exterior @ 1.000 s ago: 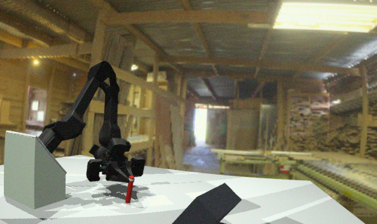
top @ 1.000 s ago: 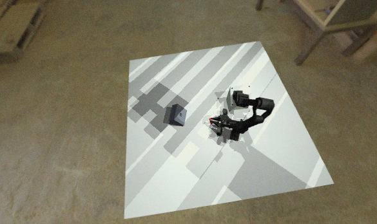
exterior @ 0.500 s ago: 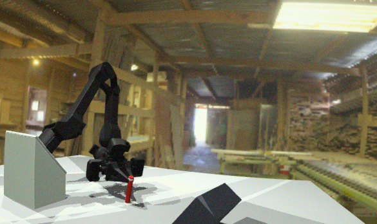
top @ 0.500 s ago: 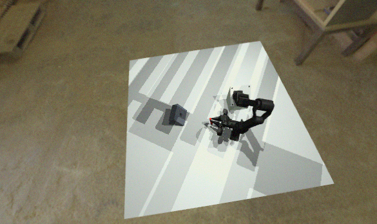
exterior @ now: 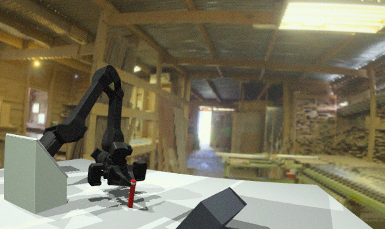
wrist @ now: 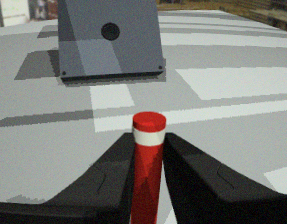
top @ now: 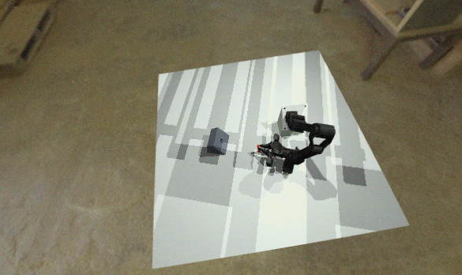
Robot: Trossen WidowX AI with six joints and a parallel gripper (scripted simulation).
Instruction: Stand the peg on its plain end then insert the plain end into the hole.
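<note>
The red peg lies 1 cm below my gripper tip. The rest, counted from my gripper tip: dark sloped panel 24 cm ahead, 6 cm to the right, 2 cm below.
</note>
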